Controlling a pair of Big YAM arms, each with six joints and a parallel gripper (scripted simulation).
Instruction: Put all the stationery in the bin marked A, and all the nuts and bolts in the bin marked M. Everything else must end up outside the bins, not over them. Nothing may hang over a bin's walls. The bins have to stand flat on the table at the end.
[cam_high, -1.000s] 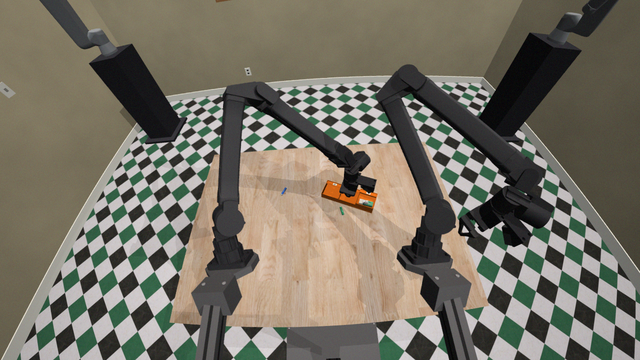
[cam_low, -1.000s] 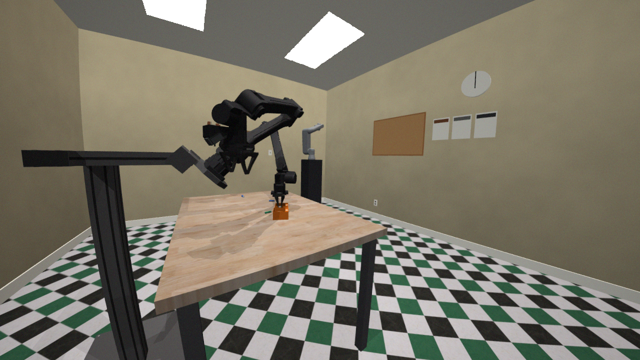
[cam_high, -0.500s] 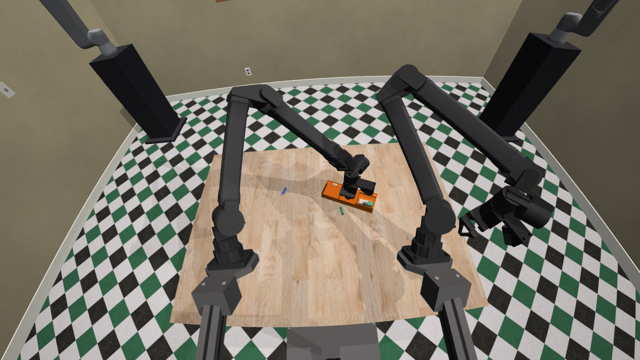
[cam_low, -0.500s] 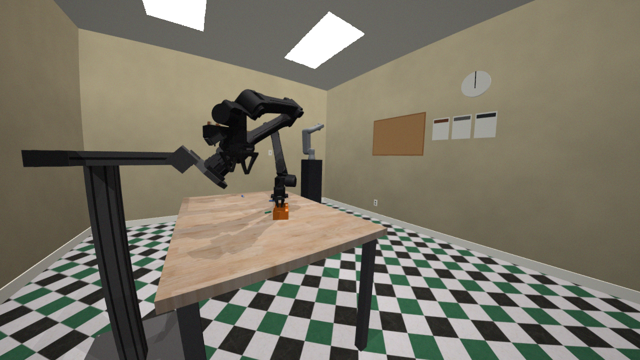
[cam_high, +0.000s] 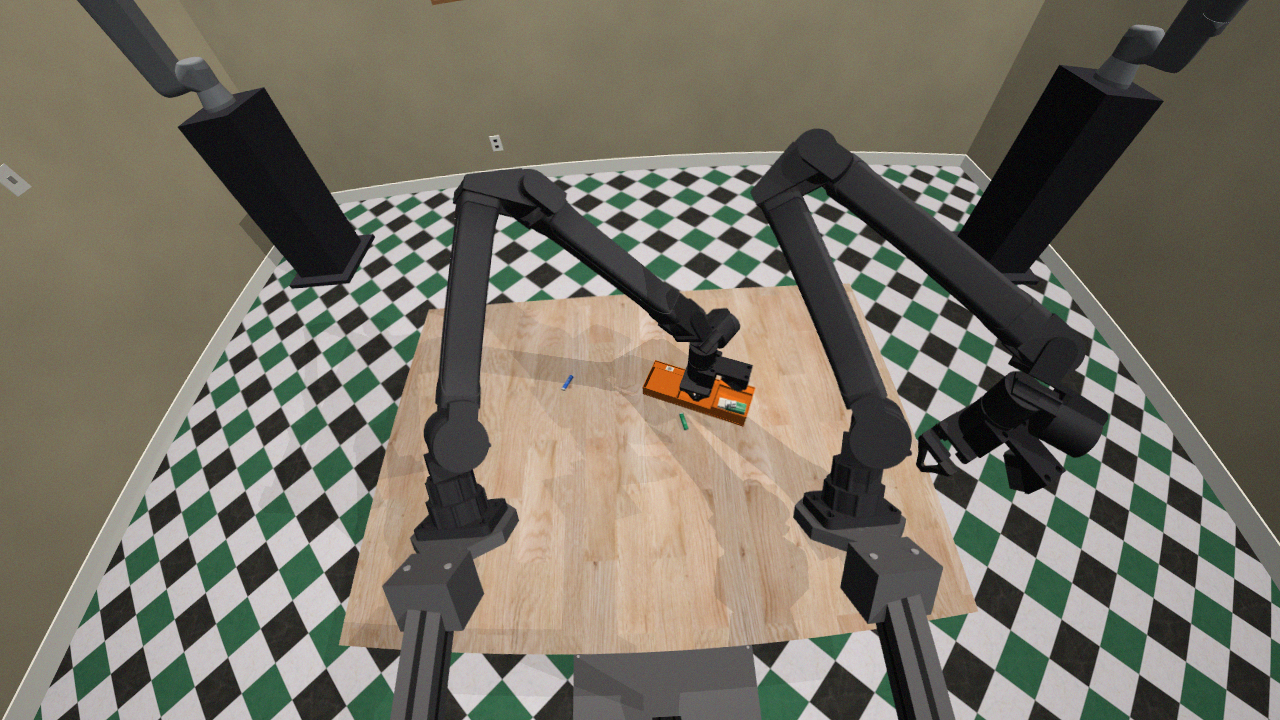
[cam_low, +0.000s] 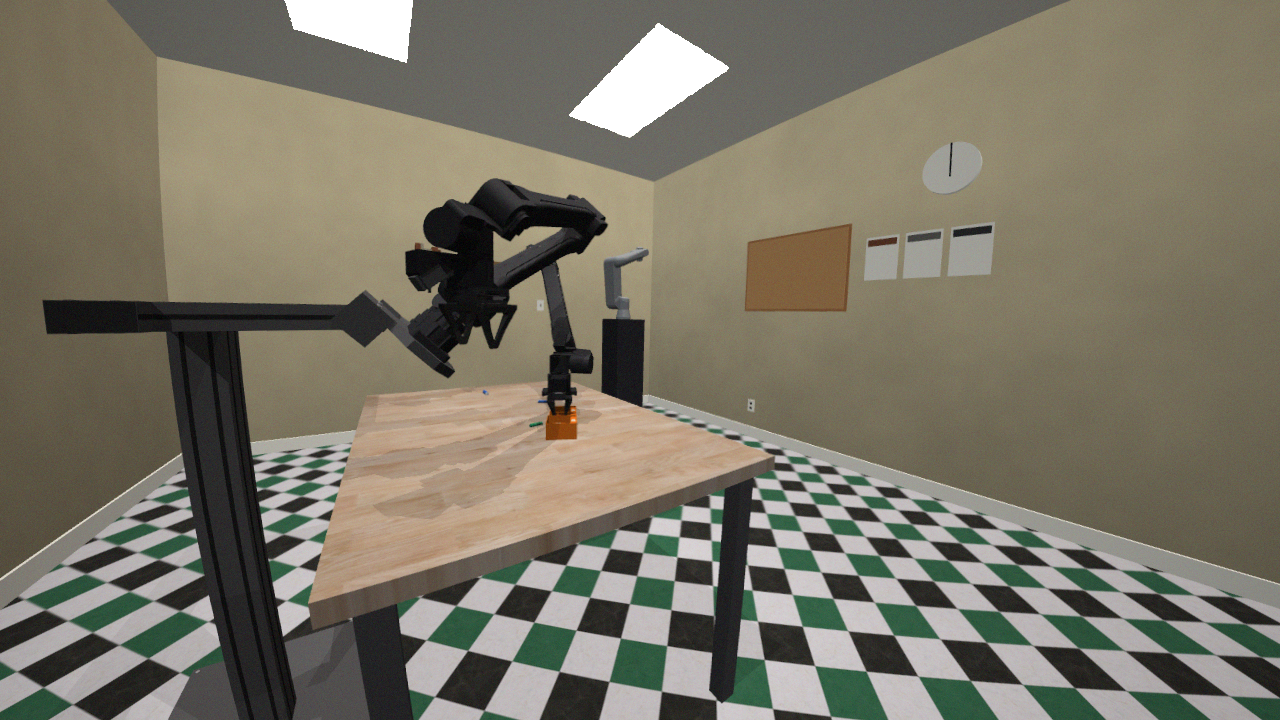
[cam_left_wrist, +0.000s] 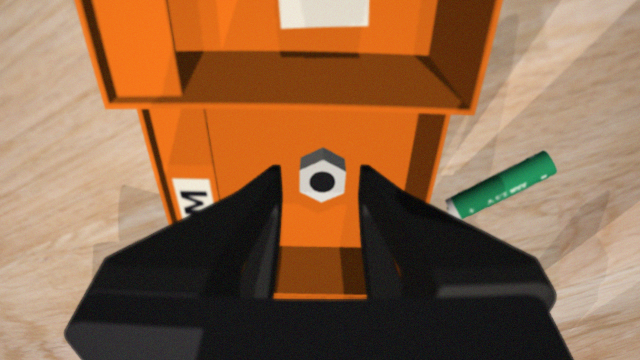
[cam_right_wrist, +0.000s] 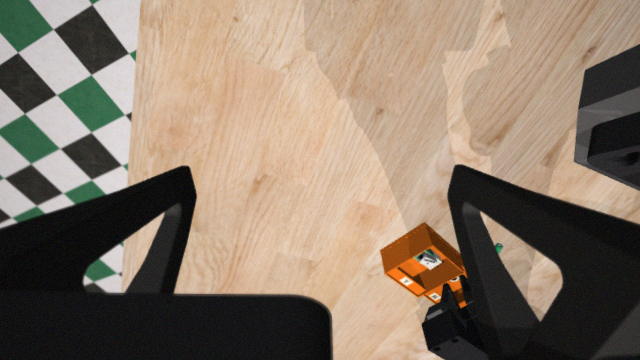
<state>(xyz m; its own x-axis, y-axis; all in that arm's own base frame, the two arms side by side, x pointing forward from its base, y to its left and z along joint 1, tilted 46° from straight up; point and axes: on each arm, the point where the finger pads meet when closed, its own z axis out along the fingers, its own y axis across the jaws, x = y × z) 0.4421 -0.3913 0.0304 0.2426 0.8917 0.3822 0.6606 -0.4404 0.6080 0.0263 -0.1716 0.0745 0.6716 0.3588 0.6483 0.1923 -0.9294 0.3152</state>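
Now: left hand 10 mm above the hex nut. Round my left hand: eraser 30 mm behind, 70 mm to the right, 10 mm below; pencil sharpener 30 mm behind, 80 mm to the right; green cylinder 60 mm behind, 40 mm to the left, 20 mm below.
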